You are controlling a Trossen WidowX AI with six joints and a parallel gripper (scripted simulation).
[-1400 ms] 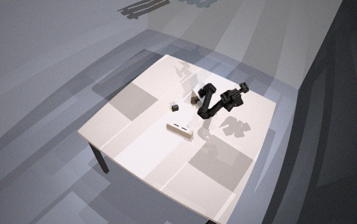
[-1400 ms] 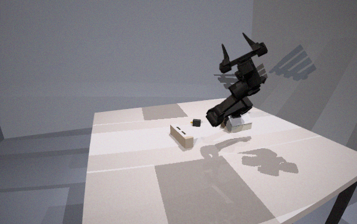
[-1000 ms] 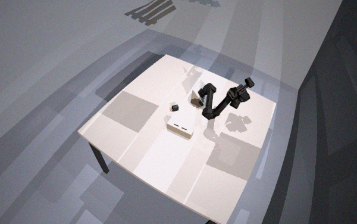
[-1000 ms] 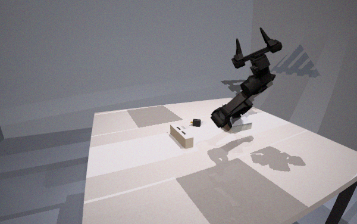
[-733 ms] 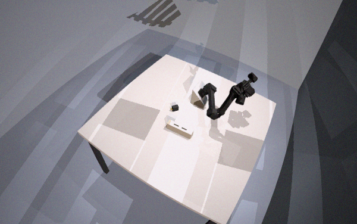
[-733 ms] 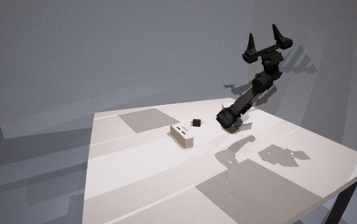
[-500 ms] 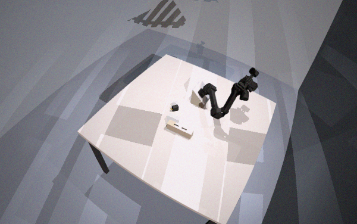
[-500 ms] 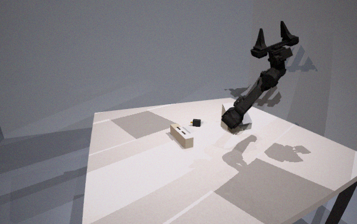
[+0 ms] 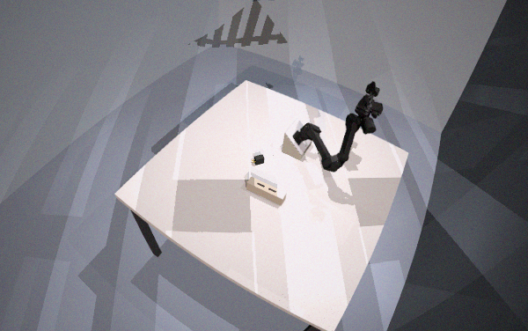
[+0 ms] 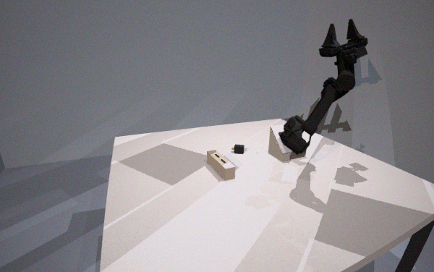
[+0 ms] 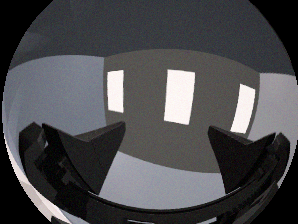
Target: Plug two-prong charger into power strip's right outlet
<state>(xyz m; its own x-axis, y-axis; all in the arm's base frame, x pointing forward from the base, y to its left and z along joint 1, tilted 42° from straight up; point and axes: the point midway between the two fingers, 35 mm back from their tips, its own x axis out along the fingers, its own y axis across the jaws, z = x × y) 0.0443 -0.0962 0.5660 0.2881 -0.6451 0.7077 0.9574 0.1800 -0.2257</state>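
My gripper tip is 600 mm above the black two-prong charger, 440 mm to the left of it and 160 mm short of it.
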